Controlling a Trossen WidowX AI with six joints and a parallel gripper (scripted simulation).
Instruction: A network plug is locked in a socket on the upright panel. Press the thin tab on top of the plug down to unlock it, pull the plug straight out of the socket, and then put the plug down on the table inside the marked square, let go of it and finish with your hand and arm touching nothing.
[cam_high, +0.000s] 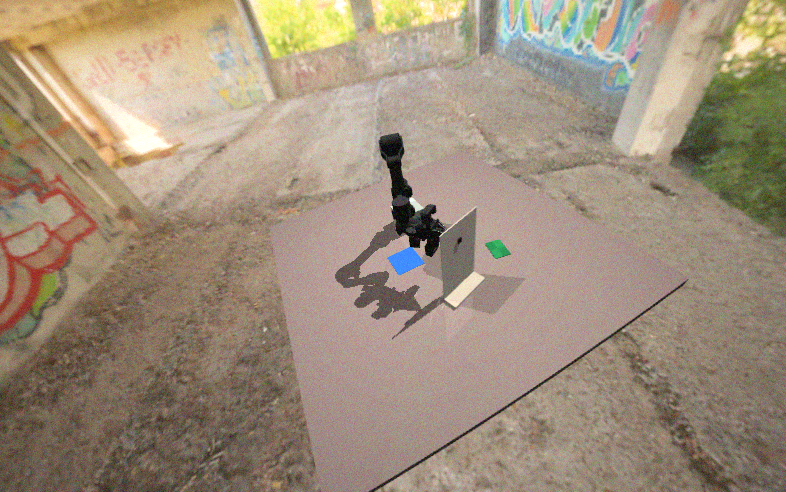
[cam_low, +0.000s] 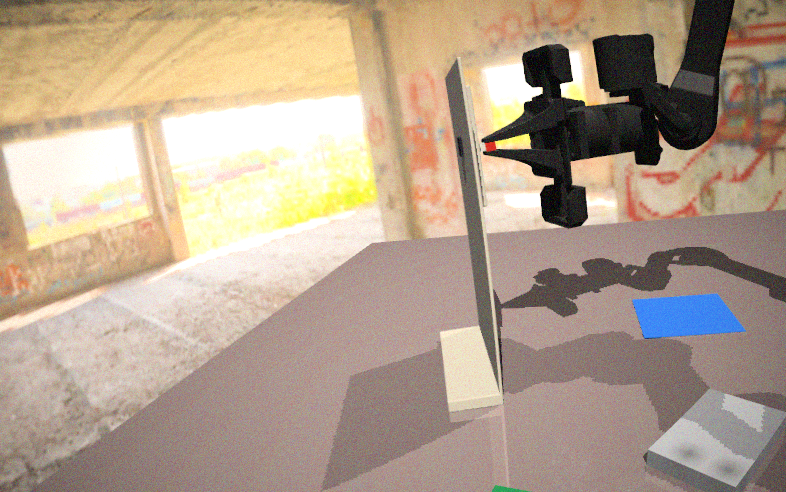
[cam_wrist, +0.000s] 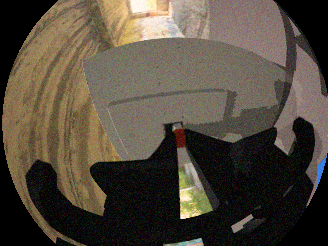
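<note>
Now: the blue marked square 23 cm behind my gripper tip, 6 cm to the right of it and 23 cm below it. Round my gripper tip: upright cream panel 3 cm ahead, 9 cm below; network plug 1 cm ahead; flat pale grey block 16 cm behind, 19 cm to the left, 23 cm below.
</note>
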